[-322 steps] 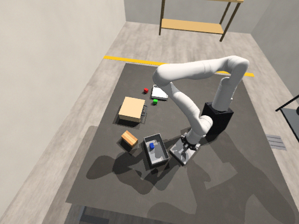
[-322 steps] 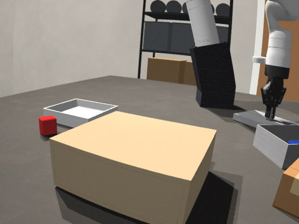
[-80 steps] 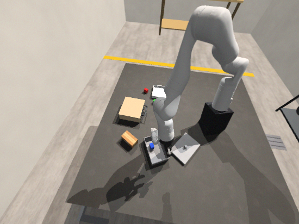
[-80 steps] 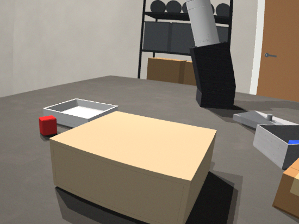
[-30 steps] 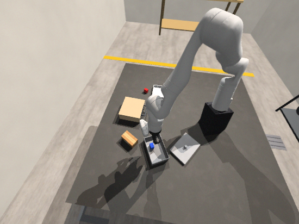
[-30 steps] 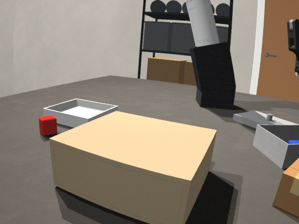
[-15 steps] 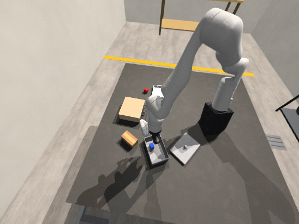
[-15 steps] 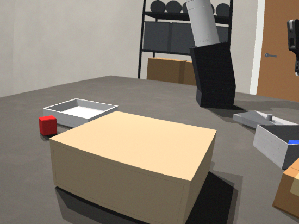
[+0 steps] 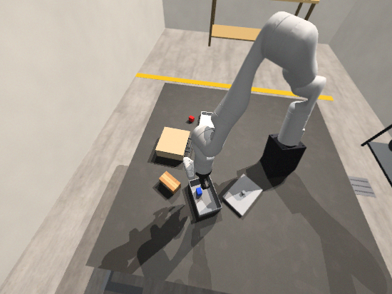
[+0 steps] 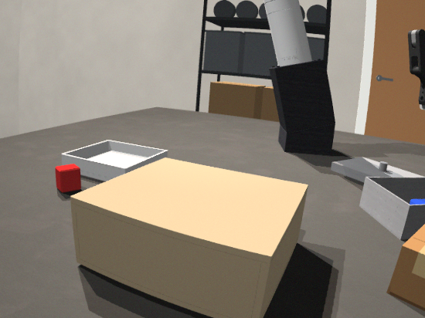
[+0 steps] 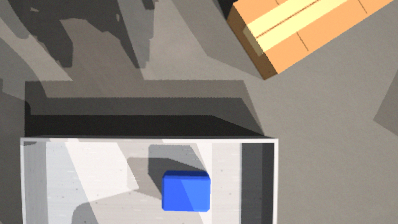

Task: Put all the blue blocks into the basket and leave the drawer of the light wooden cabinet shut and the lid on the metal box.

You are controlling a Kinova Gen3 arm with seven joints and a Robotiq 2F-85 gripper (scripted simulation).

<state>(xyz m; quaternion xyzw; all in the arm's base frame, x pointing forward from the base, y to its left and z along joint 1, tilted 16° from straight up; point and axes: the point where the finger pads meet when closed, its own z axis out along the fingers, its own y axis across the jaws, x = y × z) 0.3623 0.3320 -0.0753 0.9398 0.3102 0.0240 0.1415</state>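
My gripper is now 16 cm above the grey metal box, 3 cm past it and 1 cm to the right of it. The rest, counted from my hand: lid 23 cm behind, 17 cm below, 7 cm to the right; brown box 17 cm ahead, 15 cm below, 1 cm to the left; drawer 23 cm to the right, 22 cm ahead, 15 cm below.
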